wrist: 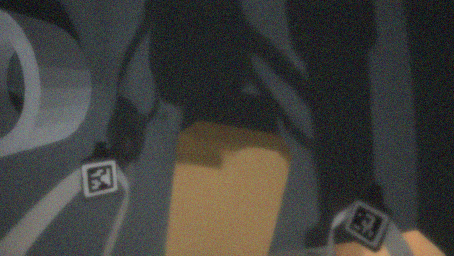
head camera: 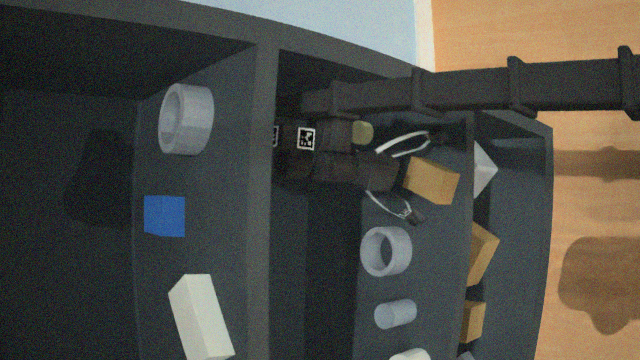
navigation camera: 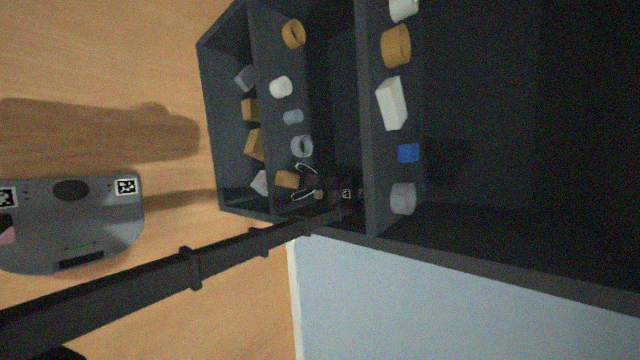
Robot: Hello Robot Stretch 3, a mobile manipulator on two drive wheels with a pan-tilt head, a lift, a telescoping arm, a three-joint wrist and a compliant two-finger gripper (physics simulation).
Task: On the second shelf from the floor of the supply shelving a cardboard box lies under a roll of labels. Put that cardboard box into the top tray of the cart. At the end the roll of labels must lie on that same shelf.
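Places are measured from the robot's base along level axes (x left, y up, z ahead), in centimetres.
Pixels of known places: gripper, between the fingertips: [wrist: 235,167]; robot's base, origin of its link: [navigation camera: 72,189].
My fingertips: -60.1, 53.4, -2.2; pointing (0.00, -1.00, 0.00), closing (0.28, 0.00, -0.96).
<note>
Ahead of a thing's pixels: the offset from my fingertips to its top centre, as dx, dy, dz.
The cardboard box @(+1.3, +4.9, +0.7) [head camera: 431,180] [navigation camera: 287,179] [wrist: 225,200] lies on the second shelf from the floor, with its visible top face bare. My gripper [head camera: 427,176] [navigation camera: 297,181] [wrist: 235,167] is open. Its fingers stand wide apart, one towards each side of the box, with gaps between them and the box. Whether the tips are down at the box's height is hard to tell. A grey ring-shaped roll @(-8.9, +4.7, +15.3) [head camera: 369,255] [navigation camera: 295,146] [wrist: 62,85], seemingly the roll of labels, rests on the same shelf beside the box, outside the left finger in the wrist view. The cart does not show.
An olive cylinder @(-19.4, +2.4, -8.7) [head camera: 362,132] is close to my wrist. A grey-blue cylinder @(-3.4, +6.9, +27.5) [head camera: 395,314] and a white one @(+1.8, +5.9, +38.6) [navigation camera: 281,87] share the shelf. The shelf board [head camera: 260,200] above is close to my wrist. My arm [head camera: 465,90] [navigation camera: 150,270] passes near the shelving's side panel. Boxes lie on the lowest shelf.
</note>
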